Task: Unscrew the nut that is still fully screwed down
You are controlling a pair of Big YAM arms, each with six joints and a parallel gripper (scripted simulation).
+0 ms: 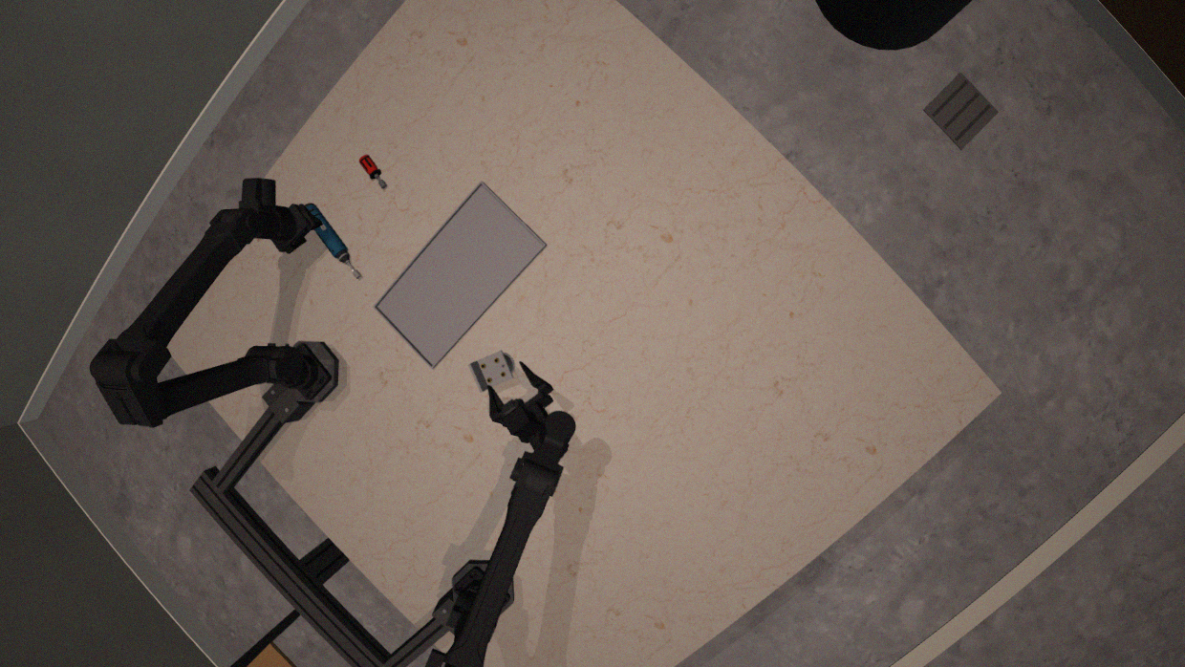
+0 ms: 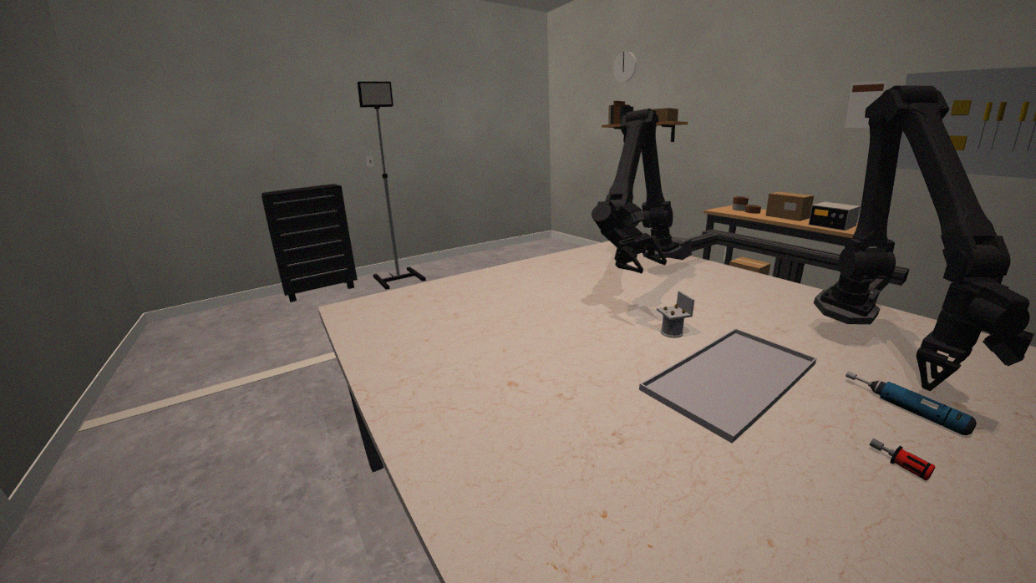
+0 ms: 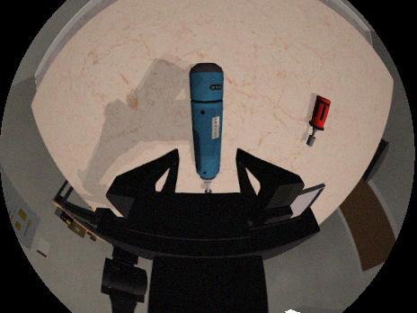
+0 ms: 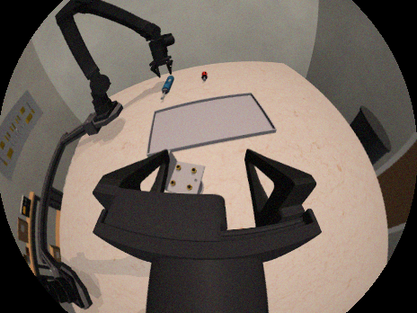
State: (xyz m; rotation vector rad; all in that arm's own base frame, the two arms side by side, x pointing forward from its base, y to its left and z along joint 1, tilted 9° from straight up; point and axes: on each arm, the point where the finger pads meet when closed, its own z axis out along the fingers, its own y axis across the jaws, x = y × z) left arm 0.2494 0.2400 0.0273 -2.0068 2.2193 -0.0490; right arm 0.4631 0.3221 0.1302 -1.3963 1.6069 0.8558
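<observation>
Right now the grey bracket is 6 cm behind my right hand, 4 cm to the left of it and 13 cm below it. Also, from my right hand: flat grey tray: 1 cm behind, 27 cm to the left, 19 cm below; then joint module: 6 cm behind, 4 cm to the left, 17 cm below; then red-handled screwdriver: 1 cm behind, 62 cm to the left, 18 cm below.
</observation>
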